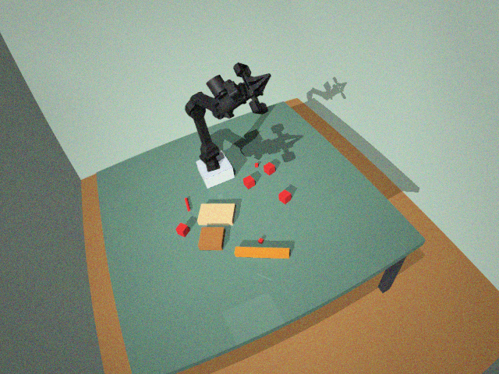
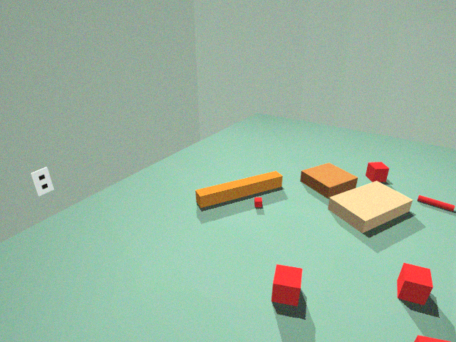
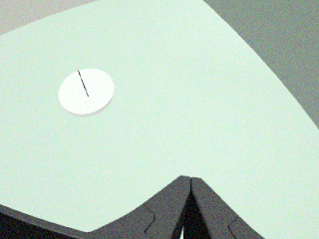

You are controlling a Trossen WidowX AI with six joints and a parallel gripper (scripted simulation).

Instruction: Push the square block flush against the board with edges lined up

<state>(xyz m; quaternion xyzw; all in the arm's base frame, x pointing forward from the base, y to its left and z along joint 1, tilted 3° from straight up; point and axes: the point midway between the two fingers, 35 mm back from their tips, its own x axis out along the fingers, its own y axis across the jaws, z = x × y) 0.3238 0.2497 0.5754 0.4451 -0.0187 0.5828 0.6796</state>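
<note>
Now: the beige flat block 8 cm behind my gripper tip, 28 cm to the right of it and 66 cm below it. From my gripper tip the other things lie so: thin red stick 19 cm behind, 41 cm to the right, 67 cm below; brown squarish block 5 cm ahead, 33 cm to the right, 66 cm below; orange board 19 cm ahead, 14 cm to the right, 66 cm below.
</note>
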